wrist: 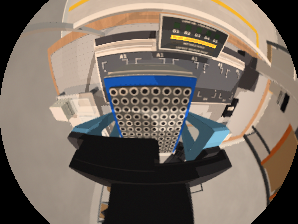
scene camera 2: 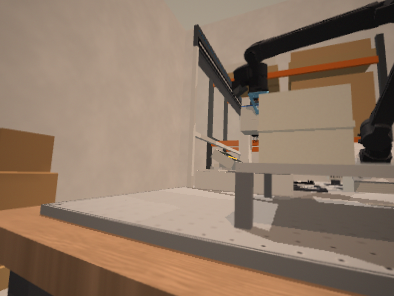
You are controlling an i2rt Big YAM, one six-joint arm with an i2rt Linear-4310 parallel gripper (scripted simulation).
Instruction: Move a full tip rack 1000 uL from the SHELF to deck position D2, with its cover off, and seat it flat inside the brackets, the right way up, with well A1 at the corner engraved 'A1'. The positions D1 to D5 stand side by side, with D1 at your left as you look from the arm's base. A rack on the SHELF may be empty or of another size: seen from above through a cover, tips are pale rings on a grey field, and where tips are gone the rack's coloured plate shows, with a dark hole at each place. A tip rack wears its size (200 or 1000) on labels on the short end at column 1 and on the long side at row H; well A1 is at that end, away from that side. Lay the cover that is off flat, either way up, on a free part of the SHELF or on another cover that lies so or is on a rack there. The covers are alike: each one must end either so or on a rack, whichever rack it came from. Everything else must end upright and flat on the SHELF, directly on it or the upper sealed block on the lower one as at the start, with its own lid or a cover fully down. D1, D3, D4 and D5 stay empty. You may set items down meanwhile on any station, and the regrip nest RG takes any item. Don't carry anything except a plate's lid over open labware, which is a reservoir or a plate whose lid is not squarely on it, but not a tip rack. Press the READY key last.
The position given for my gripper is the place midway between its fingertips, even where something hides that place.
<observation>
I see my gripper (wrist: 150, 111) and a beige block (scene camera 2: 331, 106).
</observation>
